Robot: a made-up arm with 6 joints.
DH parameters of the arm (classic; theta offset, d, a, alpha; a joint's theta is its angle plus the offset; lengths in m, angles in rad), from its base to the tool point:
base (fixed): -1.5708 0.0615 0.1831 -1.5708
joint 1: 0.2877 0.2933 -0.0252 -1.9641
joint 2: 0 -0.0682 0.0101 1.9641
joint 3: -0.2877 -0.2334 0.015 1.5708
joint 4: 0 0.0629 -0.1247 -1.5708
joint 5: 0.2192 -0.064 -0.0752 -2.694
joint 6: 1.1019 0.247 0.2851 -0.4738
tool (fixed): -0.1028 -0.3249 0 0
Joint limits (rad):
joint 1: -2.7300..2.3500
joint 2: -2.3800..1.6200
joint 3: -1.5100..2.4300
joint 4: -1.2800..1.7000
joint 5: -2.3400..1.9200
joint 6: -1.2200..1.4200
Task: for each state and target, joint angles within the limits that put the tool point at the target. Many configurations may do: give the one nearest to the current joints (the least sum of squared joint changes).
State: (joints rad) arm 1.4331 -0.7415 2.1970 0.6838 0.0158 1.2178
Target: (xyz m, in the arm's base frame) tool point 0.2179 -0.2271 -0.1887
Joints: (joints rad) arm 0.6579 -0.3178 1.6551 1.1829 0.4131 0.2838
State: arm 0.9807 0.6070 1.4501 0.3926 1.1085 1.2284
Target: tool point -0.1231 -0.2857 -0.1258
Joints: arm 1.0433 0.3951 1.4974 0.4309 1.0829 1.2937
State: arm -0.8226 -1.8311 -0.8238 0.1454 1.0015 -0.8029
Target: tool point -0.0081 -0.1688 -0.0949
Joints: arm -0.3167 -1.0456 -0.4474 0.1526 1.7314 -1.2200
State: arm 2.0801 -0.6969 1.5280 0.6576 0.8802 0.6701
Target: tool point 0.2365 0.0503 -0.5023
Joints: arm 1.9298 -0.8204 1.3261 0.6289 0.2586 1.4012
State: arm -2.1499 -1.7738 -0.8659 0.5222 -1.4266 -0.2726
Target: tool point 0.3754 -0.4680 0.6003
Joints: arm -1.7702 -2.1452 -0.8504 0.9503 -1.6876 0.4571
